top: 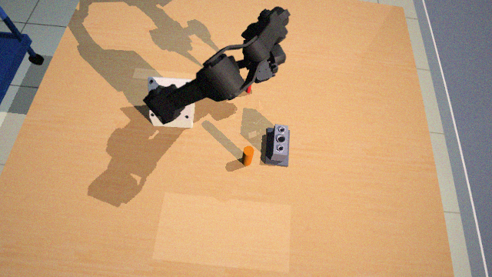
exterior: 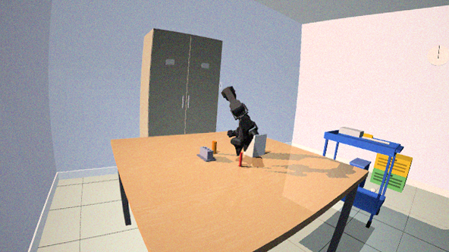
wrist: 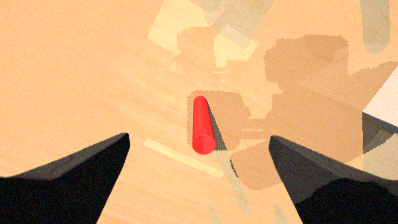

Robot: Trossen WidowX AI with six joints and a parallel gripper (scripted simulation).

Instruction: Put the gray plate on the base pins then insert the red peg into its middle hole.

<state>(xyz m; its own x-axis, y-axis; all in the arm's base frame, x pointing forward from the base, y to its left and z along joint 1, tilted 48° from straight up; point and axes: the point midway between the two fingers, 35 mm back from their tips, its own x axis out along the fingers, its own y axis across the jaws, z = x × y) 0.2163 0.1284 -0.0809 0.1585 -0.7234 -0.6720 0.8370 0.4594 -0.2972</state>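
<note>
Now: the red peg 3 cm below my gripper tip. Also, from my gripper tip: orange cylinder (25 cm to the right, 4 cm ahead, 3 cm below); gray plate (18 cm to the right, 12 cm ahead, 3 cm below); base (18 cm to the right, 12 cm ahead, 7 cm below).
</note>
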